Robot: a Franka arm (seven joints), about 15 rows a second.
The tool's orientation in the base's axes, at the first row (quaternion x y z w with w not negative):
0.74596 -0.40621 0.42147 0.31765
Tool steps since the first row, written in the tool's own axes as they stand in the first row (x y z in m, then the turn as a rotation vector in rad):
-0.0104 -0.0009 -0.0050 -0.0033 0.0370 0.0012
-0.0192 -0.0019 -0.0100 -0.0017 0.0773 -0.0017
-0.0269 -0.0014 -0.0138 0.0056 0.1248 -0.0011
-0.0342 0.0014 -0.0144 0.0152 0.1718 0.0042
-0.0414 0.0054 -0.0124 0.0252 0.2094 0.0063
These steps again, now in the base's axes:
-0.0043 0.0080 -0.0071 -0.0329 -0.0172 0.0014
-0.0081 0.0155 -0.0128 -0.0687 -0.0342 0.0094
-0.0124 0.0210 -0.0179 -0.1077 -0.0594 0.0219
-0.0173 0.0227 -0.0238 -0.1438 -0.0890 0.0342
-0.0223 0.0216 -0.0305 -0.1727 -0.1117 0.0471

